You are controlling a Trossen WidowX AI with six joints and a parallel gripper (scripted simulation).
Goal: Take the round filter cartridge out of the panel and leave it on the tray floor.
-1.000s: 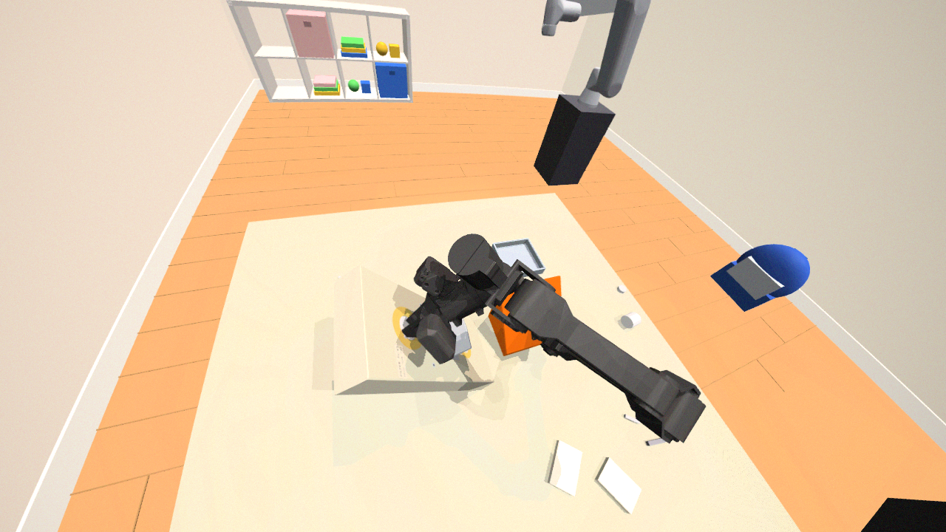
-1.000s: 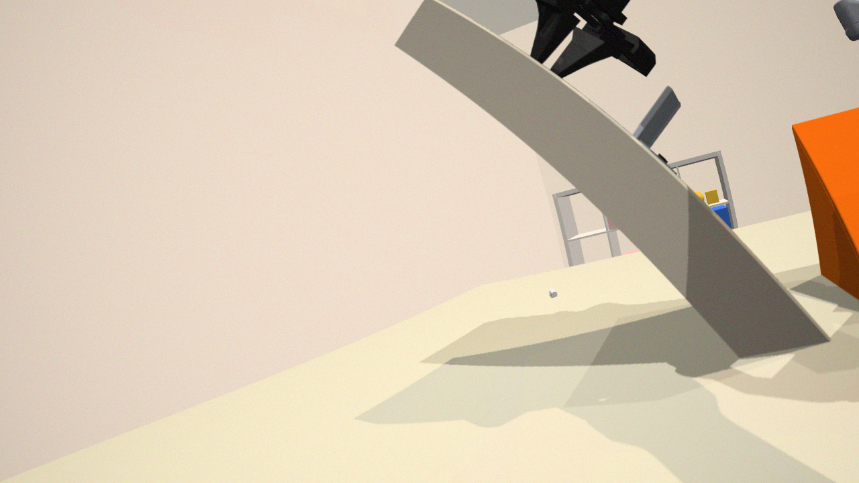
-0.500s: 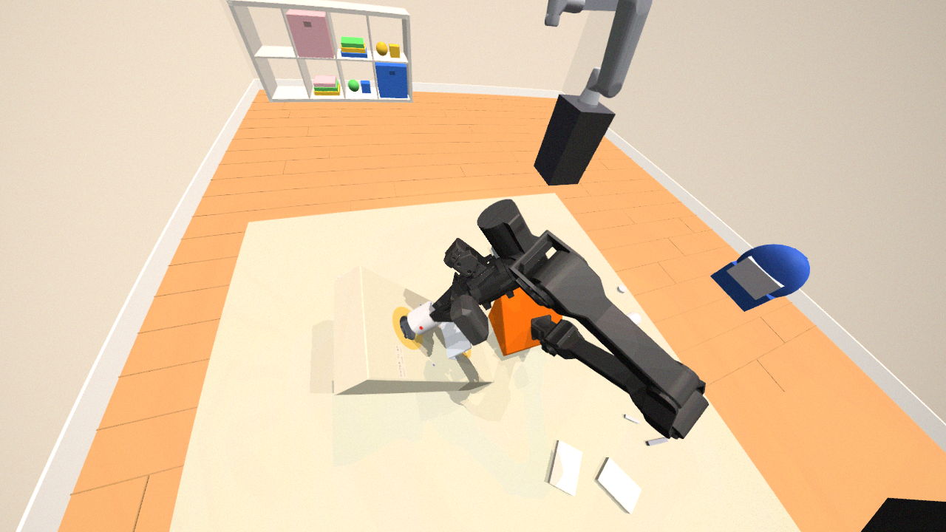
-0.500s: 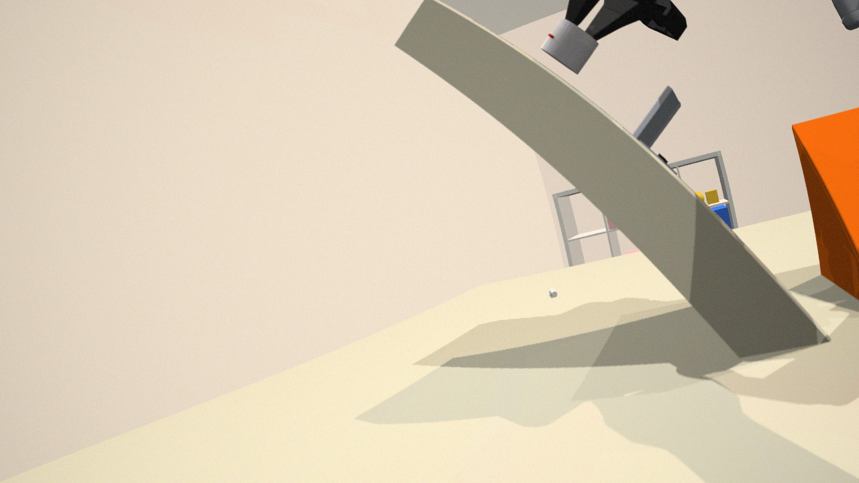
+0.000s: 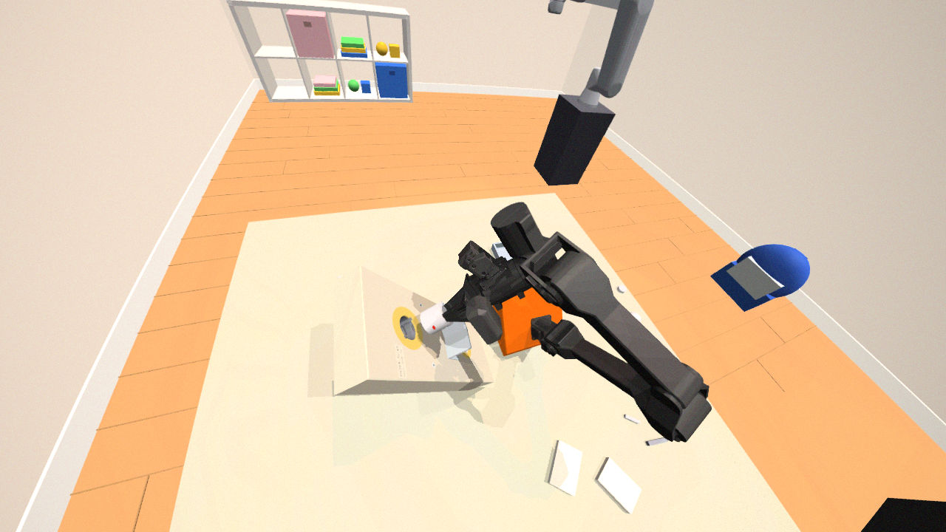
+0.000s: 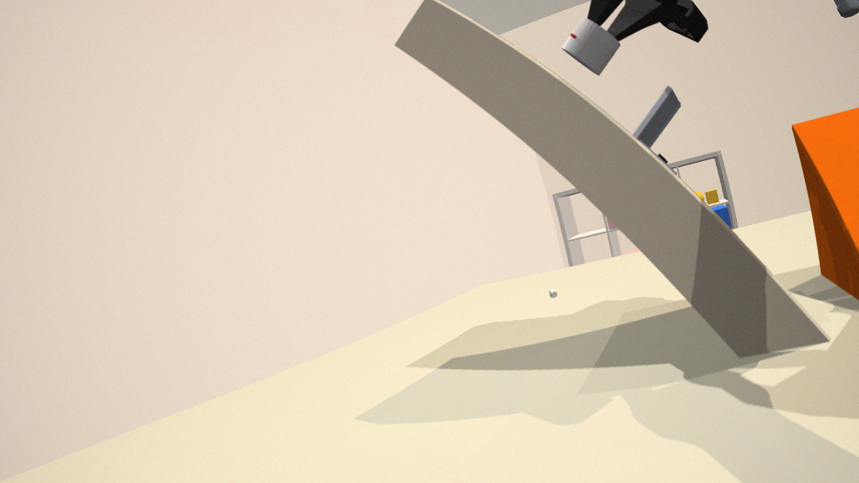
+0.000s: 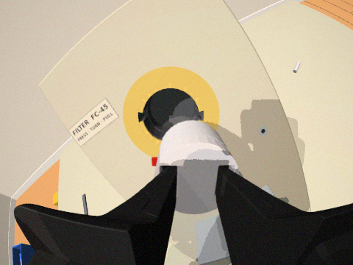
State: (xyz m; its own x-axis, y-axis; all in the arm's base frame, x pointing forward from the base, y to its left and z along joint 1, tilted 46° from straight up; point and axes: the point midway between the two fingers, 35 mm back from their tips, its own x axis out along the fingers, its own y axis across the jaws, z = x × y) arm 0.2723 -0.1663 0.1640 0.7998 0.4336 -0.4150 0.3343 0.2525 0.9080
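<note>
Right now my gripper tip is 360 mm past the grey tray, 290 mm to the left of it and 280 mm above it. From my gripper tip the other things lie so: round grey filter cartridge (10 mm ahead, 10 mm below).
</note>
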